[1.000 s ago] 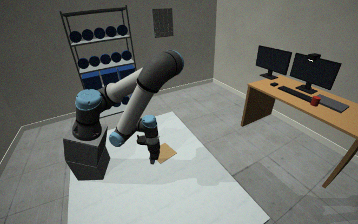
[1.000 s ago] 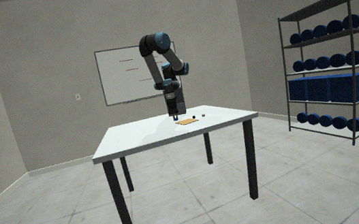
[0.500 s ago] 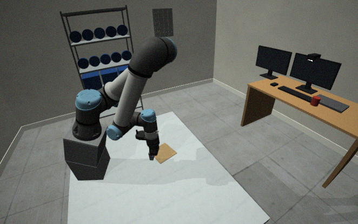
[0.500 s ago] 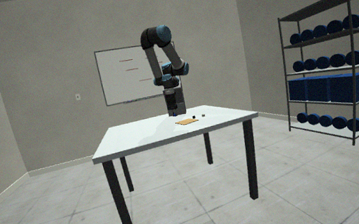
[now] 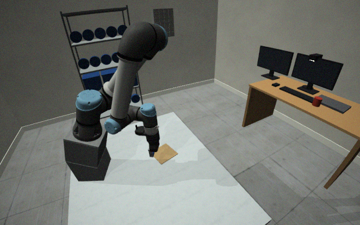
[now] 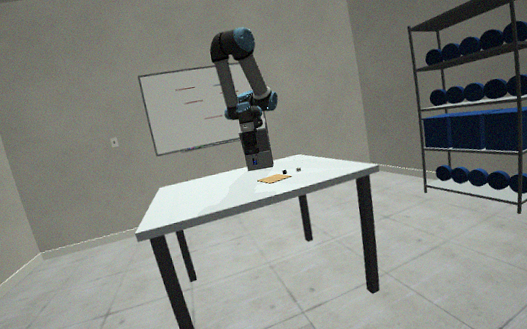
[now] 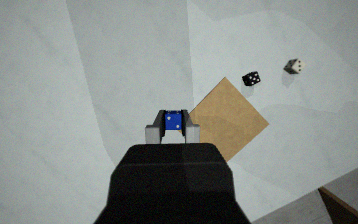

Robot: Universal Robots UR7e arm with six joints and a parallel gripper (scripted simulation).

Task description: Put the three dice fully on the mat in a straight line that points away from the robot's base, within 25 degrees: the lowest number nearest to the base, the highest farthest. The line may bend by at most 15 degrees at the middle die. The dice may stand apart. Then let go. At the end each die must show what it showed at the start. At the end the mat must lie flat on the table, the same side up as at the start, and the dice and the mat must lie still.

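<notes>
My hand is 100 mm above the tan mat, 80 mm short of it and 70 mm to the right of it. The rest, counted from my hand: black die 150 mm to the left, 100 mm below, 20 mm ahead; then blue die 10 mm below; then white die 230 mm to the left, 100 mm below, 30 mm ahead.
</notes>
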